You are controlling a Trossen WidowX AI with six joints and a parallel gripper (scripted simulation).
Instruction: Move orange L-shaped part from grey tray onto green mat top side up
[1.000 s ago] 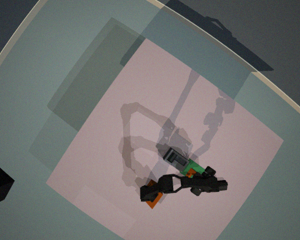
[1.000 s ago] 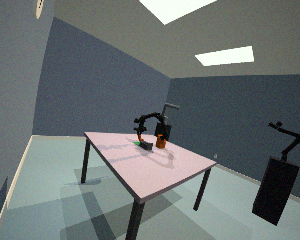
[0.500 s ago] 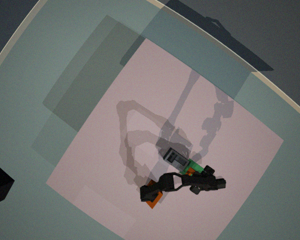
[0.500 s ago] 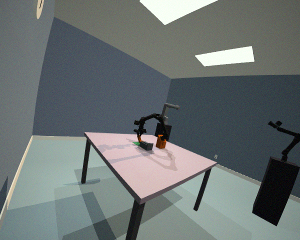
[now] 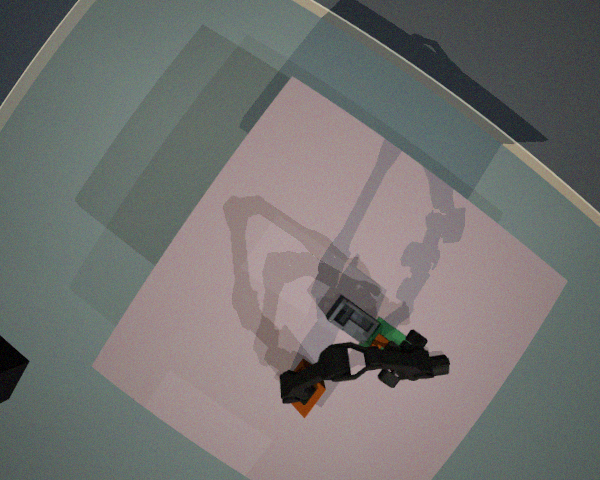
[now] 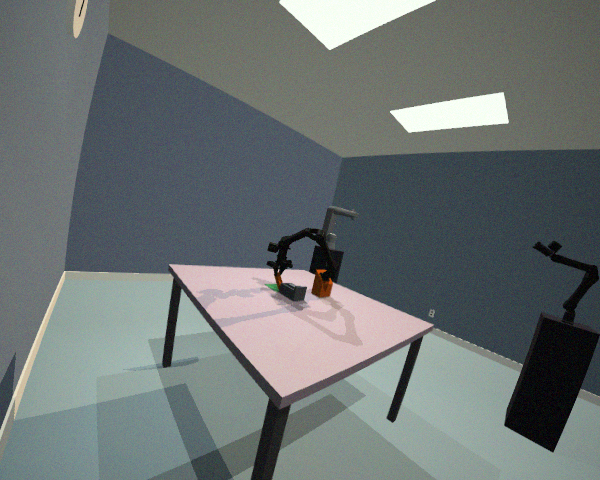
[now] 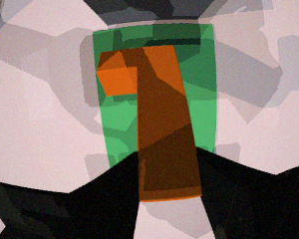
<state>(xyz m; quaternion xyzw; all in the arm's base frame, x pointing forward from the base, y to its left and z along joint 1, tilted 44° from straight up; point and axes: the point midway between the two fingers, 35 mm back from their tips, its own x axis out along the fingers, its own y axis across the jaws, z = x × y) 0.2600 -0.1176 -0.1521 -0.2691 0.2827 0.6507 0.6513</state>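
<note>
Now: the orange L-shaped part 30 mm to the left of my gripper tip, 30 mm below it and 10 mm behind it. Round my gripper tip: green mat (90 mm below, 20 mm to the left).
</note>
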